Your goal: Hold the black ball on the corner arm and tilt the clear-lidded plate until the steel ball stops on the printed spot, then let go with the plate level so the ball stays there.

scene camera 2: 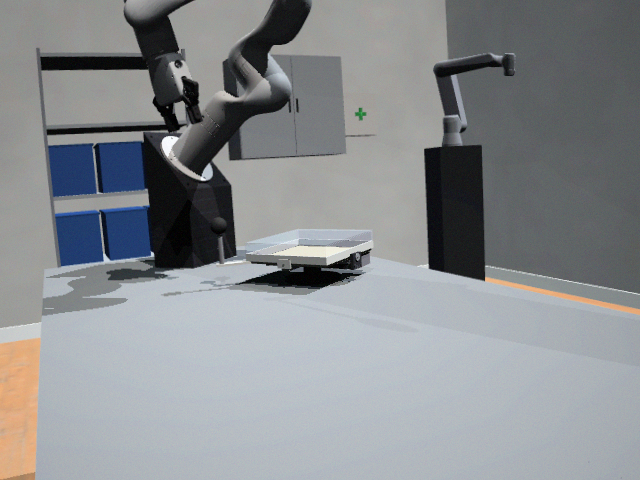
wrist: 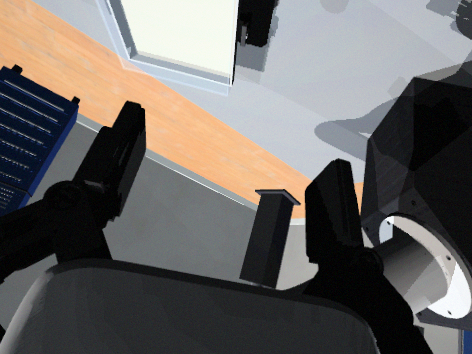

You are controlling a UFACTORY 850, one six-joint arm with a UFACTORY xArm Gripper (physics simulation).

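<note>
The plate (scene camera 2: pixel 310 261) (wrist: pixel 185 30) has a cream floor under a clear lid (scene camera 2: pixel 330 235) (wrist: pixel 175 83) and stands raised above the table on a dark mount. In the wrist view, part of it shows at the top. The black ball (scene camera 2: pixel 218 225) sits on top of a thin upright rod, left of the plate in the scene view. It does not show in the wrist view. I cannot make out the steel ball or the printed spot in either view. My gripper (scene camera 2: pixel 184 122) (wrist: pixel 236 151) is open and empty, high above the table, up and left of the black ball in the scene view.
My arm's dark pedestal (scene camera 2: pixel 191 227) (wrist: pixel 405 145) stands behind the black ball. A dark box (scene camera 2: pixel 361 257) is at the plate's right side. Blue bins (scene camera 2: pixel 77 235), a wall cabinet (scene camera 2: pixel 317 103) and another arm on a pillar (scene camera 2: pixel 454 206) are in the background. A blue cabinet (wrist: pixel 30 135) stands beyond the table (scene camera 2: pixel 310 387).
</note>
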